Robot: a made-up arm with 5 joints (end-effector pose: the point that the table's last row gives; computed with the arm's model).
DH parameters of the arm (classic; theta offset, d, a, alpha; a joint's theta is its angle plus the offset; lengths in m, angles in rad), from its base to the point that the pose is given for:
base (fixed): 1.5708 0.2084 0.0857 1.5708
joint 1: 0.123 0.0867 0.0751 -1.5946
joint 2: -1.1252 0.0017 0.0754 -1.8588
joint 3: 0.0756 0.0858 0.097 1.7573
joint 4: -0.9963 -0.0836 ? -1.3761
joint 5: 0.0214 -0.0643 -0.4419 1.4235
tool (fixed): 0.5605 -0.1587 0 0
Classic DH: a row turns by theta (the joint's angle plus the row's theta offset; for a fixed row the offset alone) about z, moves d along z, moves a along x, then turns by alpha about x.
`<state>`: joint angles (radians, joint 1 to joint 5).
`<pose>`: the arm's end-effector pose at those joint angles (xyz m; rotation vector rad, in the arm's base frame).
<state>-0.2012 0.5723 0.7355 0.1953 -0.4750</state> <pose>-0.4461 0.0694 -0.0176 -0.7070 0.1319 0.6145</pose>
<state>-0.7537 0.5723 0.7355 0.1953 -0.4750</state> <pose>-0.4461 -0.0468 0.0246 -1.2401 0.3083 0.5813</pose>
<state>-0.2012 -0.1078 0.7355 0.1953 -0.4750</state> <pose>-0.3727 0.4232 -0.0436 -0.6129 0.3009 -0.0516</pose>
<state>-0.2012 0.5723 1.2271 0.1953 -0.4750</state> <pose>-0.4969 0.1232 0.1780 -0.9941 0.5374 0.5125</pose>
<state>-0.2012 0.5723 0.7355 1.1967 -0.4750</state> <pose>-0.1926 -0.2279 0.1506 -0.1689 0.4064 1.4597</pose>
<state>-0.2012 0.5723 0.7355 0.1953 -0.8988</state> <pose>-0.3295 -0.0090 -0.1561 -0.8020 -0.2904 0.6919</pose>
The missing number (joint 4, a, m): -0.1141
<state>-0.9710 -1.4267 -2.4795 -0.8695 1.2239</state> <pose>0.3038 0.1445 -0.3451 -0.1440 -1.1509 0.9924</pose>
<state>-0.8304 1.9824 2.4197 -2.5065 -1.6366</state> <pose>0.0781 0.0373 0.6616 0.5194 1.6584 0.1287</pose>
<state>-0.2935 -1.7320 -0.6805 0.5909 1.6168</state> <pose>0.0131 0.4421 0.3119 0.7482 0.4097 -0.5848</pose>
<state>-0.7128 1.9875 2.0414 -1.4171 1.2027</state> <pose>-0.2339 -0.2223 -0.2270 -1.4602 -0.3342 -0.3028</pose>
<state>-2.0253 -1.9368 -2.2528 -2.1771 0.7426</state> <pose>0.3451 0.3155 -0.3738 0.4732 -1.5300 1.4057</pose>
